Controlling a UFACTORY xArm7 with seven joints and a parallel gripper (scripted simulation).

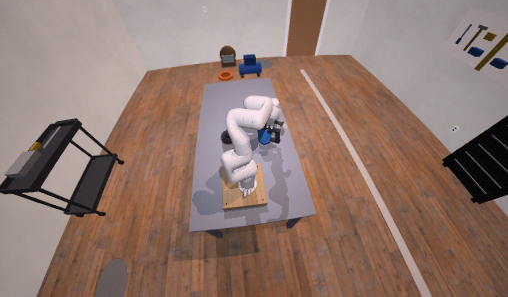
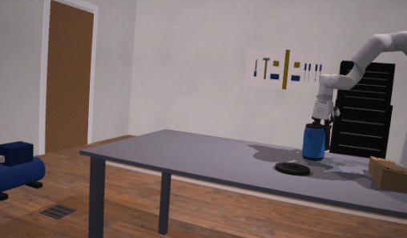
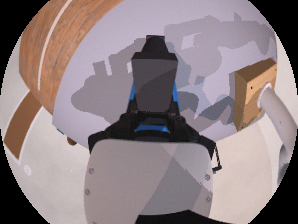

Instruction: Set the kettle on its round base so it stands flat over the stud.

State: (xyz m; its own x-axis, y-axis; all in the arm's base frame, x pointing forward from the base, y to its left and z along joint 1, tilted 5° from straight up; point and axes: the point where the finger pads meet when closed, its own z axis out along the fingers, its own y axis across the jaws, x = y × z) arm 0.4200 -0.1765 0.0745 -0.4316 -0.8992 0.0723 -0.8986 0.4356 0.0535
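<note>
The blue kettle is 60 mm below my hand, 20 mm to the left of it and 10 mm ahead of it. The rest, counted from my hand: black round base (360 mm to the left, 150 mm below, 60 mm ahead).
</note>
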